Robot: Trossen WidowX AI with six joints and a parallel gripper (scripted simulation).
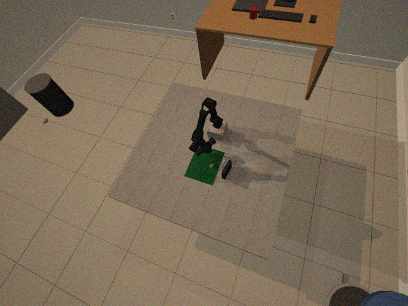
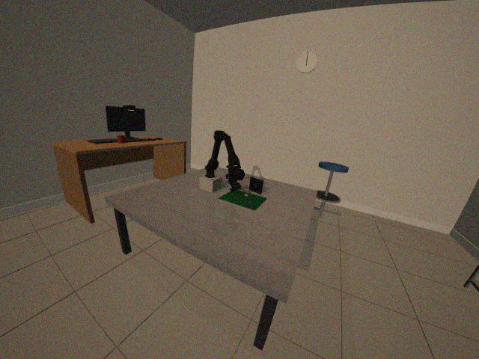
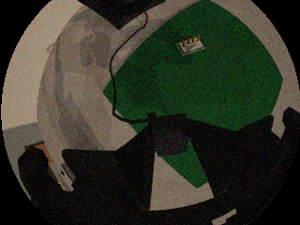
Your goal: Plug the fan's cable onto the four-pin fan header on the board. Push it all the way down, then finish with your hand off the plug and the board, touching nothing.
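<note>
The green board lies 100 mm ahead of my gripper tip, 10 mm to the left of it and 60 mm below it. From my gripper tip the other things lie so: black fan 70 mm ahead, 200 mm to the left, 10 mm above; then pale four-pin header 80 mm ahead, 70 mm to the left, 50 mm below; then dark fan plug 10 mm behind, 10 mm to the right.
</note>
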